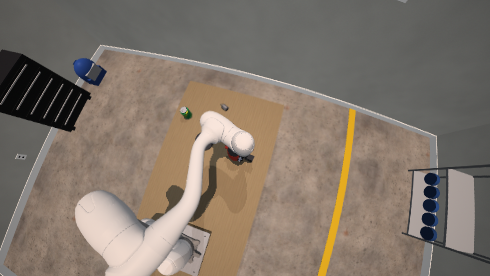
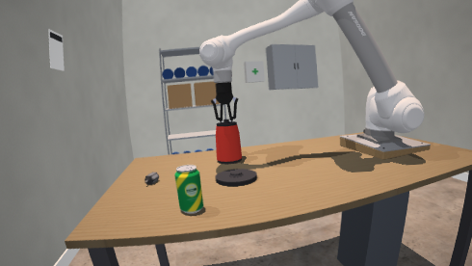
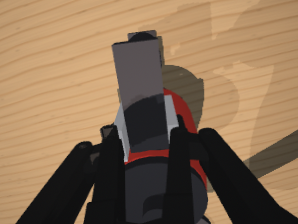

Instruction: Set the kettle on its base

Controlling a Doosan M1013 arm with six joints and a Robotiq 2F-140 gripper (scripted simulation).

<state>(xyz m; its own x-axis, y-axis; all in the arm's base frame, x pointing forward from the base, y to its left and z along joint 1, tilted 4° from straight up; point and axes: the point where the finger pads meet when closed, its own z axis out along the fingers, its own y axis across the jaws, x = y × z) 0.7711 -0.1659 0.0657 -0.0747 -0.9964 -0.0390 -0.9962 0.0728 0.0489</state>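
Now: hand 50 mm above the red kettle and 30 mm to the right of it. From my hand the other things lie so: yellow can (550 mm to the left, 160 mm ahead, 90 mm below); then small dark object (330 mm ahead, 300 mm to the left, 130 mm below); then round black base (330 mm to the left, 140 mm below, 10 mm ahead).
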